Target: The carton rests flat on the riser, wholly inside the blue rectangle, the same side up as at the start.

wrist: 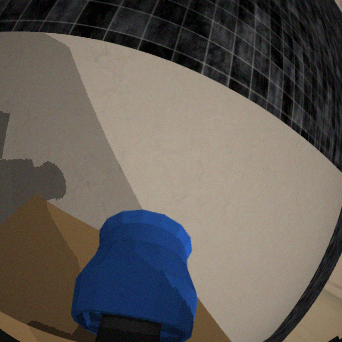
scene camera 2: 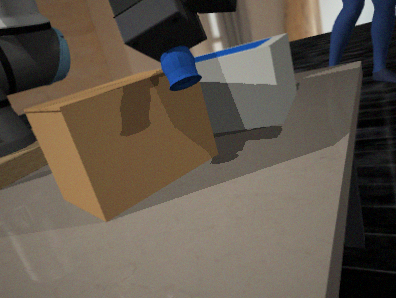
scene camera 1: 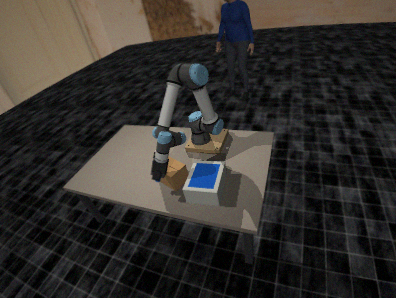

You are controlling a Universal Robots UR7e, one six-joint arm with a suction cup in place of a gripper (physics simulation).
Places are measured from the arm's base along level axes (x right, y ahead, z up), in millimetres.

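Pixels of known places: end effector, tool point: [wrist: 144, 248] [scene camera 2: 185, 83]; arm's base, origin of the base link: [scene camera 1: 200, 139].
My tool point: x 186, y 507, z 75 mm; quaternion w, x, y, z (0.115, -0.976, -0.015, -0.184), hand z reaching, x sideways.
Observation:
For each thing: its top centre in the pictures, then the offset to it from my tool point. Level surfaces: height alone.
- brown carton, middle of its top: [scene camera 2: 110, 85] [scene camera 1: 168, 165] dx -46, dy -114, dz +13 mm
- grey-white riser, middle of its top: [scene camera 2: 212, 55] [scene camera 1: 204, 175] dx -290, dy -35, dz +3 mm
- blue rectangle, middle of its top: [scene camera 2: 212, 55] [scene camera 1: 204, 175] dx -290, dy -35, dz +3 mm
- table, its level: dz -117 mm
The brown carton [scene camera 1: 175, 176] [scene camera 2: 135, 155] [wrist: 30, 245] stands on the table beside the riser. My suction cup [scene camera 1: 157, 179] [scene camera 2: 184, 83] [wrist: 145, 220] is blue and tilted. In scene camera 2 it is in front of the upper part of the carton's broad side, near the riser end, with its rim facing down and no carton on it. In the wrist view the cup hides part of the carton. The grey-white riser [scene camera 1: 202, 196] [scene camera 2: 260, 75] bears the blue rectangle [scene camera 1: 204, 176] [scene camera 2: 235, 50] on its top, where no carton rests.
The arm's wooden base plate [scene camera 1: 212, 146] is at the back of the table [scene camera 1: 110, 165] [scene camera 2: 210, 240] [wrist: 215, 165], behind the riser. The table edge runs past the riser's front. A person [scene camera 1: 236, 35] stands on the floor behind the table.

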